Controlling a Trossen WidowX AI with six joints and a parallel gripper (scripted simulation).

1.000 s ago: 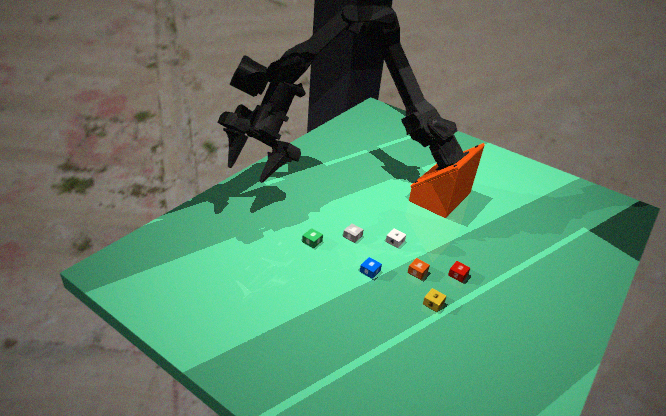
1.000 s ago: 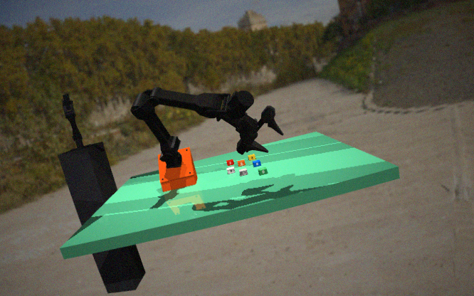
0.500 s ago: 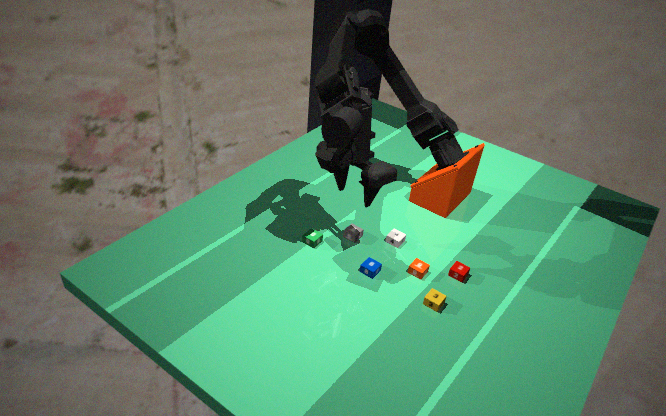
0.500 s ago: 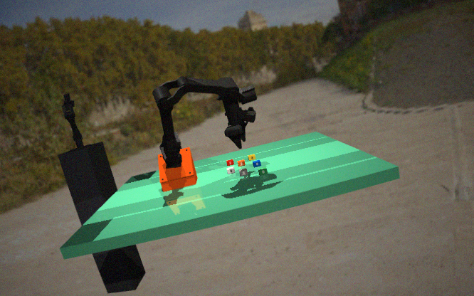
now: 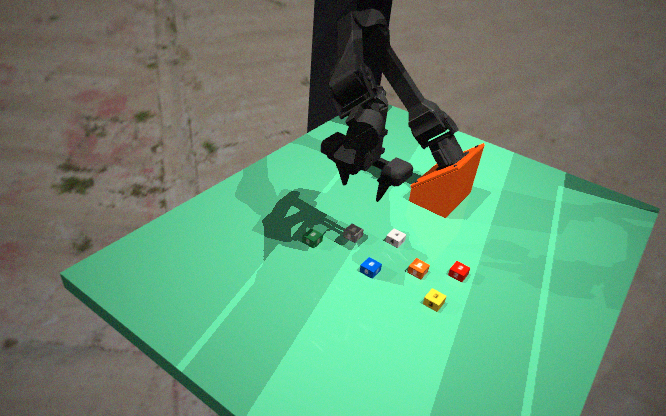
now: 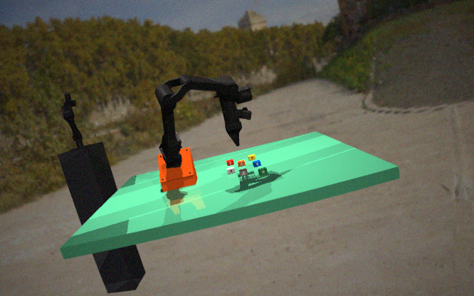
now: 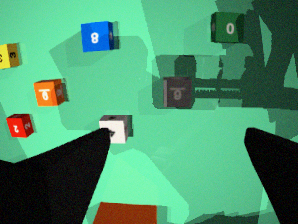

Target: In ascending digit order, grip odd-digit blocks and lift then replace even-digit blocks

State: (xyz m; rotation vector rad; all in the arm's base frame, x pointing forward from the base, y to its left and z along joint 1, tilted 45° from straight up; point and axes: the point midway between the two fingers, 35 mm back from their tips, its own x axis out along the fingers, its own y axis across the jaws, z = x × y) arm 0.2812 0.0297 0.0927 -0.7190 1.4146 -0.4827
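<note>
The green block is 12 cm below my gripper tip, 8 cm ahead of it and 6 cm to the right of it. The rest, counted from my gripper tip: grey block: 12 cm below, 1 cm to the right; then blue block: 12 cm below, 9 cm to the left, 5 cm ahead; then white block: 12 cm below, 7 cm to the left, 6 cm behind.
</note>
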